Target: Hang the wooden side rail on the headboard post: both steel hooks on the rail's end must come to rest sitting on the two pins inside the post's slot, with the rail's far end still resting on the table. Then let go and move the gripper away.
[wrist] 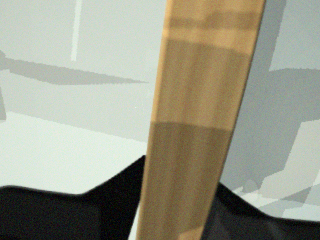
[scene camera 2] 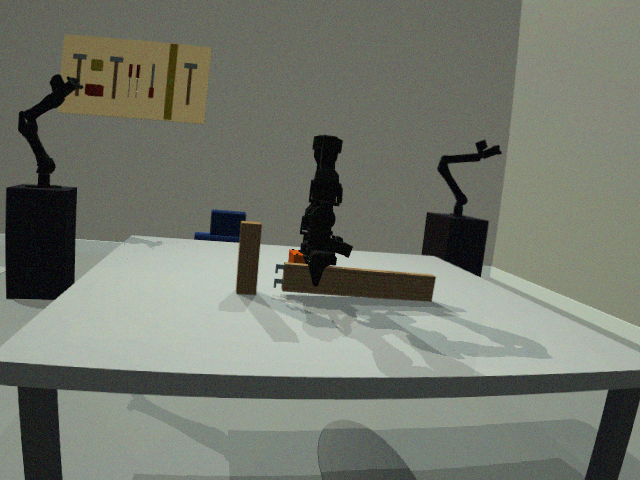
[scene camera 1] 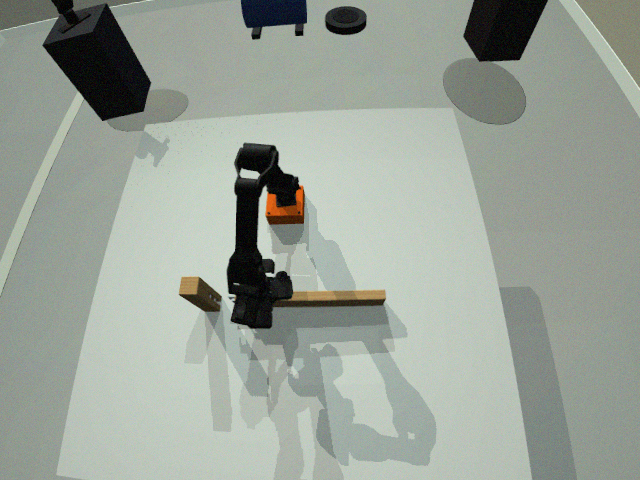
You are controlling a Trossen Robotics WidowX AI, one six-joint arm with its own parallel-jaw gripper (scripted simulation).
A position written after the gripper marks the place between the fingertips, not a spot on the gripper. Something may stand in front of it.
Observation:
In view: the gripper [scene camera 2: 314, 284], a wooden side rail [scene camera 2: 341, 281] and a headboard post [scene camera 2: 250, 232].
The wooden side rail also shows in the wrist view [wrist: 204, 62] and in scene camera 1 [scene camera 1: 367, 297]. The gripper is seen too in the wrist view [wrist: 167, 163] and in scene camera 1 [scene camera 1: 267, 300]. The headboard post is seen too in scene camera 1 [scene camera 1: 194, 289].

